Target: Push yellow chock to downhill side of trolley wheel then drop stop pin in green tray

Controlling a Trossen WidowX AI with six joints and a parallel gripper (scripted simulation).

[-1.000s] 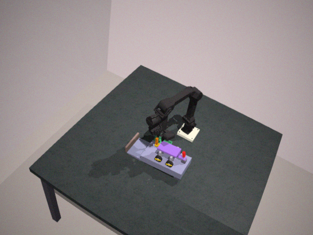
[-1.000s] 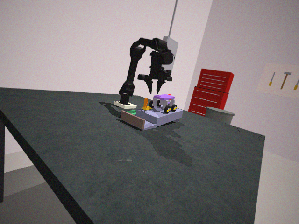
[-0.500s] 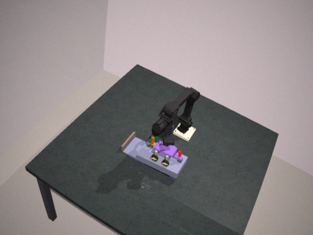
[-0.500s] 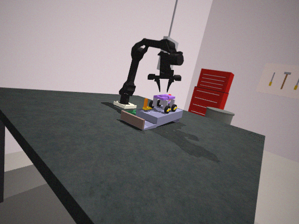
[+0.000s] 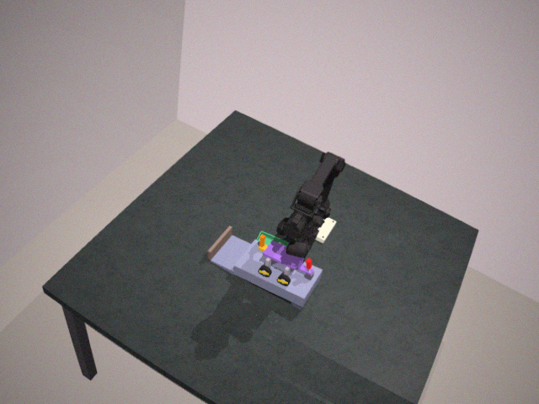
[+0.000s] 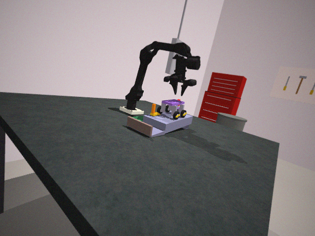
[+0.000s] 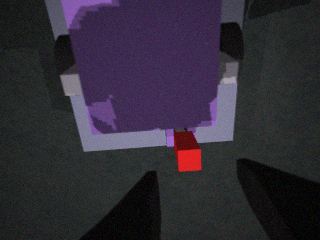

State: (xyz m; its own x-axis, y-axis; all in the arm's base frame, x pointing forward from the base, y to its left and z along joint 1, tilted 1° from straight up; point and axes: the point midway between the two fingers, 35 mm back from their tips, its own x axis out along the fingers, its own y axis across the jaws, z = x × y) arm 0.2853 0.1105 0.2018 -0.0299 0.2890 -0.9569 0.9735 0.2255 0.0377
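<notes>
My gripper tip is 10 mm past the red-headed stop pin, 30 mm to the right of it and 60 mm above it. From my gripper tip the other things lie so: yellow chock: 150 mm to the right, 110 mm below; lavender ramp: 30 mm ahead, 70 mm to the right, 140 mm below; trolley: 30 mm ahead, 60 mm to the right, 80 mm below.
</notes>
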